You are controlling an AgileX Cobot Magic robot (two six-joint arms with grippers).
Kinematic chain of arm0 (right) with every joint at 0, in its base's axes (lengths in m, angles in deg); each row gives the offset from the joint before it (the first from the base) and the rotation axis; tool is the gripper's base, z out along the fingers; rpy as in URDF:
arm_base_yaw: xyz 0 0 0.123 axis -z
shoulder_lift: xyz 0 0 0 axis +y
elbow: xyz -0.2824 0 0.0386 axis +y
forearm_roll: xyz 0.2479 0 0.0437 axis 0.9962 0 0.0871
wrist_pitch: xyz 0 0 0 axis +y
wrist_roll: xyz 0.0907 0 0.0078 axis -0.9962 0 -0.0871
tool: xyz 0 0 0 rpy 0 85 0
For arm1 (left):
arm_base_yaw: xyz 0 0 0.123 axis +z
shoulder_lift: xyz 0 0 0 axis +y
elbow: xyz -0.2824 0 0.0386 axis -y
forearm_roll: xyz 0.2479 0 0.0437 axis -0.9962 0 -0.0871
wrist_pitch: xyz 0 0 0 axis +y
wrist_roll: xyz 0.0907 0 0.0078 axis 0.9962 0 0.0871
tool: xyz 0 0 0 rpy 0 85 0
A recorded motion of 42 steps. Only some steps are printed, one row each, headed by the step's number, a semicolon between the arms.
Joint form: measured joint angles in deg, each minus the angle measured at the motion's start. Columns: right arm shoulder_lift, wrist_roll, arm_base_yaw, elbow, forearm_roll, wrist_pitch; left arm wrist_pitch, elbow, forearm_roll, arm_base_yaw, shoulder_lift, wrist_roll.
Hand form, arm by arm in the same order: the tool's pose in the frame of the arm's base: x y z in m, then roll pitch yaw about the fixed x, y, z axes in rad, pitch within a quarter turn. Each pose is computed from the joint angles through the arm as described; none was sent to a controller.
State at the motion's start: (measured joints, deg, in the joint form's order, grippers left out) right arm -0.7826 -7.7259 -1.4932 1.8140 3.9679 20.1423; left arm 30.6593 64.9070 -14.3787 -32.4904 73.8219 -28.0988
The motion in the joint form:
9: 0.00 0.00 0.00 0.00 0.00 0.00; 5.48 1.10 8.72 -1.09 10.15 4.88
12: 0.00 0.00 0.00 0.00 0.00 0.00; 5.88 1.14 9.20 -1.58 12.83 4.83
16: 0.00 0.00 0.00 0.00 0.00 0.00; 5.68 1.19 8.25 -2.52 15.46 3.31
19: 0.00 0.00 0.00 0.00 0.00 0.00; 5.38 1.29 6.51 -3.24 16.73 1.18
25: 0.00 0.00 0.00 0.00 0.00 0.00; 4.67 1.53 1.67 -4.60 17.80 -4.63
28: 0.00 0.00 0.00 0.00 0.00 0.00; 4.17 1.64 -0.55 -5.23 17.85 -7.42
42: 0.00 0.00 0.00 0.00 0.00 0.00; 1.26 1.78 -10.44 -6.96 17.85 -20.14
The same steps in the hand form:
9: 0.0531 0.0036 0.1716 2.5241 1.2232 2.5456; 0.2675 -0.1712 0.3044 -2.9218 0.6893 2.9819
12: 0.0531 0.0036 0.1716 2.5241 1.2232 2.5456; 0.2722 -0.1782 0.2891 -2.9395 0.6375 2.9658
16: 0.0531 0.0036 0.1716 2.5241 1.2232 2.5456; 0.2760 -0.1863 0.2745 -2.9595 0.6010 2.9538
19: 0.0531 0.0036 0.1716 2.5241 1.2232 2.5456; 0.2778 -0.1908 0.2681 -2.9736 0.5925 2.9532
25: 0.0531 0.0036 0.1716 2.5241 1.2232 2.5456; 0.2793 -0.1966 0.2643 -2.9920 0.6092 2.9711
28: 0.0531 0.0036 0.1716 2.5241 1.2232 2.5456; 0.2792 -0.1990 0.2655 -2.9909 0.6270 2.9847
42: 0.0531 0.0036 0.1716 2.5241 1.2232 2.5456; 0.2812 -0.2052 0.2715 -2.9516 0.7157 3.0751

